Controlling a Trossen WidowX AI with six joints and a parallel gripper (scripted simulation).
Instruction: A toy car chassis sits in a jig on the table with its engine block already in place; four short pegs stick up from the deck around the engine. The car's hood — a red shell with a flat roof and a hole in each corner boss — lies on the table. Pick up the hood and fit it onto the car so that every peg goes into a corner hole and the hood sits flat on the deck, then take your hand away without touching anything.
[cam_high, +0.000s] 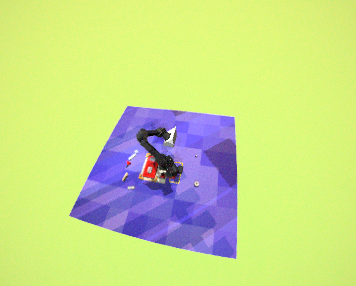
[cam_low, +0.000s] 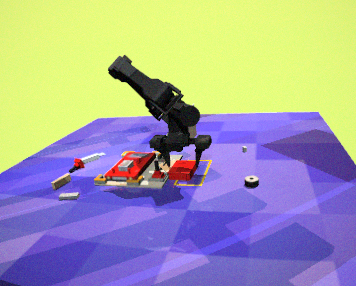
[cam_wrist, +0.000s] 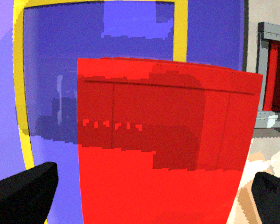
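Now: gripper tip 1 cm above the red hood. The rest, counted from my gripper tip: small cube (19 cm behind, 18 cm to the left, 1 cm below); wooden block (12 cm ahead, 39 cm to the right, 1 cm below).
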